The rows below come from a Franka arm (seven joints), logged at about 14 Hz.
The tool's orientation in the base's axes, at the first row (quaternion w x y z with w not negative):
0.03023, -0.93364, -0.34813, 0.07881
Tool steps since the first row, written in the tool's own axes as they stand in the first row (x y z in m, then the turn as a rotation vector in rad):
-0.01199, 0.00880, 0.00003, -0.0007, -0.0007, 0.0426
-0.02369, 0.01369, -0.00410, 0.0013, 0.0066, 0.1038
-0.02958, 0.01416, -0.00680, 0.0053, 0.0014, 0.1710
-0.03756, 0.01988, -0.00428, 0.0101, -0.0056, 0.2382
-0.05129, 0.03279, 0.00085, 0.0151, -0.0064, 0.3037
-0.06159, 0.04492, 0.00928, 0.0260, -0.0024, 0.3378
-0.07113, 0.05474, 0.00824, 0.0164, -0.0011, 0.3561
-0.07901, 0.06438, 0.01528, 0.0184, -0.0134, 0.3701
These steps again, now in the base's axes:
-0.00326, -0.01450, 0.00050, -0.0081, 0.0001, -0.0418
-0.00813, -0.02587, 0.00551, -0.0122, -0.0040, -0.1032
-0.01176, -0.03008, 0.00886, -0.0239, 0.0027, -0.1694
-0.01444, -0.03963, 0.00674, -0.0362, 0.0112, -0.2355
-0.01720, -0.05837, 0.00198, -0.0440, 0.0152, -0.3006
-0.01847, -0.07427, -0.00638, -0.0390, 0.0194, -0.3360
-0.01907, -0.08794, -0.00525, -0.0484, 0.0121, -0.3530
-0.01990, -0.10037, -0.01226, -0.0572, 0.0228, -0.3657

